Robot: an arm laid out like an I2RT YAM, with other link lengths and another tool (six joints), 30 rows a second.
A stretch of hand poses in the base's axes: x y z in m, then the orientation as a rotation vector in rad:
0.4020 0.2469 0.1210 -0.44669 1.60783 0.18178
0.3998 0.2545 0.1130 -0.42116 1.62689 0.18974
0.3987 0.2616 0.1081 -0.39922 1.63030 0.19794
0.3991 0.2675 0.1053 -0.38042 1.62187 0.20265
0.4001 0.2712 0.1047 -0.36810 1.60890 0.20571
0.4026 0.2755 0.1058 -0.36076 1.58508 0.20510
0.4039 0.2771 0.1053 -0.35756 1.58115 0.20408
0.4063 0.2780 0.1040 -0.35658 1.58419 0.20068
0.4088 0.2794 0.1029 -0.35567 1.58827 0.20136
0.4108 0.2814 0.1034 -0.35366 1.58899 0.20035
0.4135 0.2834 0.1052 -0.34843 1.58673 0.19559
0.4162 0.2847 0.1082 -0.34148 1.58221 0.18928
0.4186 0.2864 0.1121 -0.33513 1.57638 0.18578
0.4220 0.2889 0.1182 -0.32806 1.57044 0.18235
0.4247 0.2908 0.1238 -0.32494 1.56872 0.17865
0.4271 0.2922 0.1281 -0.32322 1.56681 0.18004
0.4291 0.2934 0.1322 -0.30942 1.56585 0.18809
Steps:
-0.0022 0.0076 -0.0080 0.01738 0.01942 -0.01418
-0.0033 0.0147 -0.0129 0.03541 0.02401 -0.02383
-0.0029 0.0206 -0.0157 0.05150 0.01655 -0.03201
-0.0019 0.0243 -0.0163 0.06341 0.00450 -0.03645
0.0006 0.0286 -0.0152 0.07198 -0.01879 -0.03848
0.0019 0.0302 -0.0157 0.07407 -0.02286 -0.04066
0.0043 0.0311 -0.0170 0.07200 -0.02069 -0.04373
0.0068 0.0325 -0.0181 0.07224 -0.01660 -0.04444
0.0088 0.0345 -0.0176 0.07272 -0.01615 -0.04644
0.0115 0.0365 -0.0158 0.07343 -0.01946 -0.05240
0.0142 0.0378 -0.0128 0.07466 -0.02530 -0.06012
0.0166 0.0395 -0.0089 0.07750 -0.03178 -0.06561
0.0200 0.0420 -0.0028 0.08086 -0.03834 -0.07152
0.0227 0.0439 0.0028 0.08080 -0.04083 -0.07557
0.0251 0.0453 0.0071 0.08310 -0.04239 -0.07561
0.0271 0.0465 0.0112 0.09690 -0.04158 -0.07959

